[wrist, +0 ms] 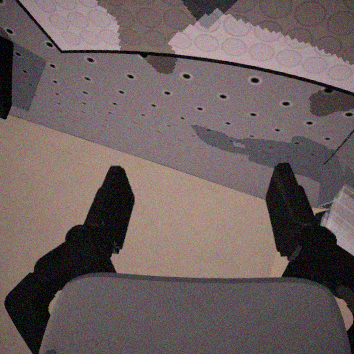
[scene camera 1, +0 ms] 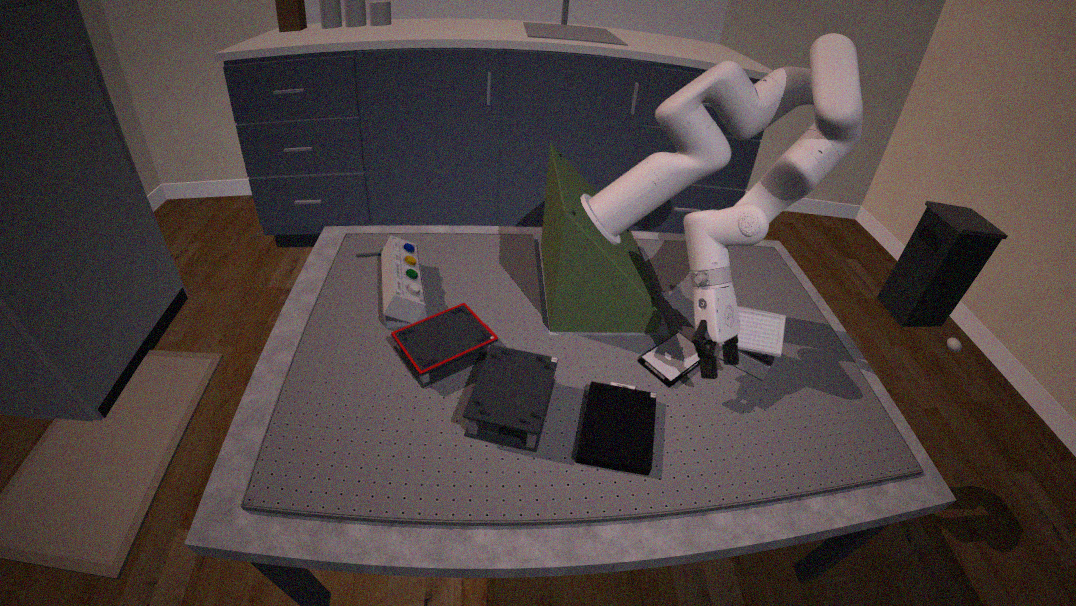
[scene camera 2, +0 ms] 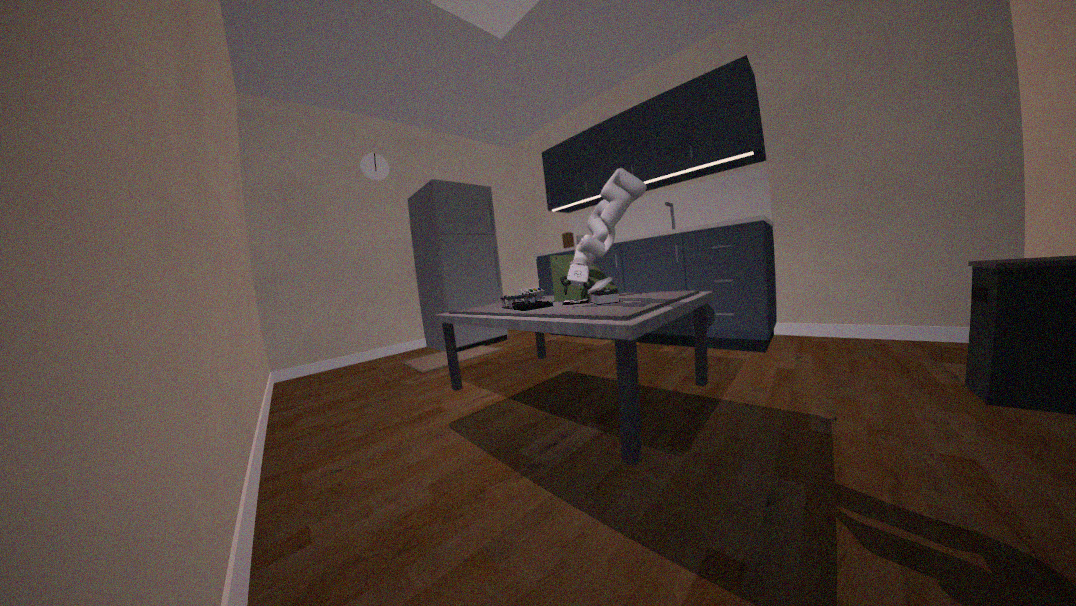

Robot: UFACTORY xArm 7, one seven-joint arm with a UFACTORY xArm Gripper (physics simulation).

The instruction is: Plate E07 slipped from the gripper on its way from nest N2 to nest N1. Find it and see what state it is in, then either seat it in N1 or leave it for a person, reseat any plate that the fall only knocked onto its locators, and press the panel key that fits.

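Pixels of known places: gripper, between the fingertips: [wrist: 198,181] [scene camera 1: 720,371] [scene camera 2: 574,295]; arm's base, origin of its link: [scene camera 1: 598,220].
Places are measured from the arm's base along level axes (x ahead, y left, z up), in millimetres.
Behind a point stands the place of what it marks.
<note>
My gripper [scene camera 1: 719,362] @(x 279, y 247, z -123 mm) [scene camera 2: 576,289] @(x 279, y 247, z -123 mm) [wrist: 198,181] @(x 279, y 247, z -123 mm) is open and empty above the table, between two pale pieces. A pale square with a black edge [scene camera 1: 667,361] @(x 230, y 155, z -158 mm) lies on the perforated top to its left; its rings show in the wrist view [wrist: 285,59] @(x 214, y 218, z -159 mm). A whitish, ribbed plate [scene camera 1: 762,331] @(x 202, y 340, z -81 mm) [wrist: 343,220] @(x 203, y 257, z -114 mm) is right of the fingers and looks tilted in scene camera 2 [scene camera 2: 600,286] @(x 239, y 377, z -91 mm). No label E07, N1 or N2 is readable. The button panel [scene camera 1: 400,286] @(x 165, y -379, z -95 mm) has blue [scene camera 1: 408,246] @(x 16, y -408, z -102 mm), yellow [scene camera 1: 410,259] @(x 63, y -389, z -102 mm), green [scene camera 1: 411,274] @(x 115, y -372, z -103 mm) and white [scene camera 1: 412,287] @(x 158, y -357, z -101 mm) keys.
A red-edged dark unit [scene camera 1: 444,337] @(x 253, y -271, z -133 mm), a dark grey unit [scene camera 1: 513,387] @(x 368, y -130, z -114 mm) and a black block [scene camera 1: 617,427] @(x 402, y 48, z -152 mm) stand on the perforated top [scene camera 1: 361,466] @(x 526, y -354, z -173 mm). The green wedge [scene camera 1: 591,278] @(x 141, y -11, z -47 mm) carries the arm behind the gripper. A black edge shows at the wrist view's left.
</note>
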